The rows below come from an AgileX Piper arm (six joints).
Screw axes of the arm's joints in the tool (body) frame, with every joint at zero. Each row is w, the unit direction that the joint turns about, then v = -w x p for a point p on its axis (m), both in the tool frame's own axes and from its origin. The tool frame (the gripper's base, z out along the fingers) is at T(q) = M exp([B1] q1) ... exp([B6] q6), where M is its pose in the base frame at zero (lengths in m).
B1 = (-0.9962, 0, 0.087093, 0, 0.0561, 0)
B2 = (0, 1, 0, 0.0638, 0, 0.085)
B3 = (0, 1, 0, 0.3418, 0, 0.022)
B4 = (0, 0, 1, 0, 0, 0)
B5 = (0, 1, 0, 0.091, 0, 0)
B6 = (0, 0, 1, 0, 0, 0)
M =
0.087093 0 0.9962 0.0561
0 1 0 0
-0.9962 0 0.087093 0.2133
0 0 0 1
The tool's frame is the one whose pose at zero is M.
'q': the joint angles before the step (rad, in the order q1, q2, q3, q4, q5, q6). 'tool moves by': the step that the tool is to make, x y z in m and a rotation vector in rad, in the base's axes. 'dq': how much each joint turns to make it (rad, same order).
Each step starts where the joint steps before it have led.
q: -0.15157, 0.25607, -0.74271, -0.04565, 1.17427, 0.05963
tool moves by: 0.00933, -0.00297, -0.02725, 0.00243, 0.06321, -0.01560
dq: 0.00000, -0.00960, 0.10740, -0.01919, -0.03434, 0.01292
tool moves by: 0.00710, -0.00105, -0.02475, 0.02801, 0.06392, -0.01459
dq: 0.00006, -0.00077, 0.09114, -0.00027, -0.02156, 0.02466
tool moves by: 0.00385, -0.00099, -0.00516, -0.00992, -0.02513, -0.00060
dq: -0.00008, -0.00458, 0.03021, -0.00675, -0.05197, 0.00209
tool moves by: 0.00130, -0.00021, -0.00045, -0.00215, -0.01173, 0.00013
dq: -0.00001, 0.00004, 0.00564, -0.00086, -0.01757, 0.00117
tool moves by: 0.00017, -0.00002, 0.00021, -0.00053, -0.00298, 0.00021
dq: 0.00012, -0.00003, 0.00000, -0.00010, -0.00300, 0.00013
